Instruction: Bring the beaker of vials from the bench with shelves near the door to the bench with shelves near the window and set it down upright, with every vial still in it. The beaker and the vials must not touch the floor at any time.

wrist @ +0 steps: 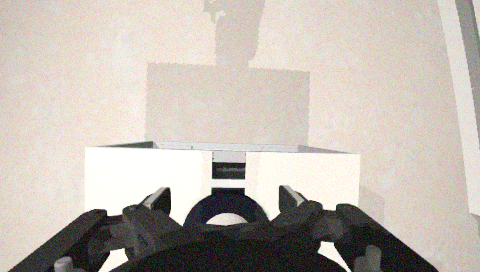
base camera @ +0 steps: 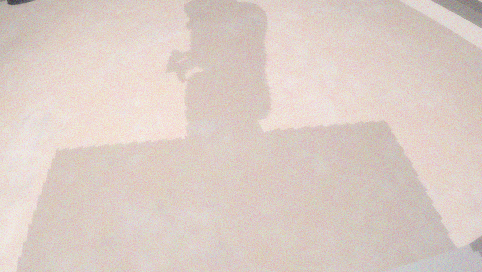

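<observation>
My gripper [wrist: 225, 198] is open in the wrist view, its two black fingers wide apart above the robot's own white base, with no object between them. The beaker of vials does not show in either view. Neither the bench near the door nor the bench near the window can be made out.
The pale floor [base camera: 100, 90] [wrist: 75, 65] carries the shadow of the base and arm. A white strip with a grey band beside it [base camera: 445, 22] [wrist: 462, 100] runs along the right side. A small part of a dark object [base camera: 21, 1] shows at the top left of the base view.
</observation>
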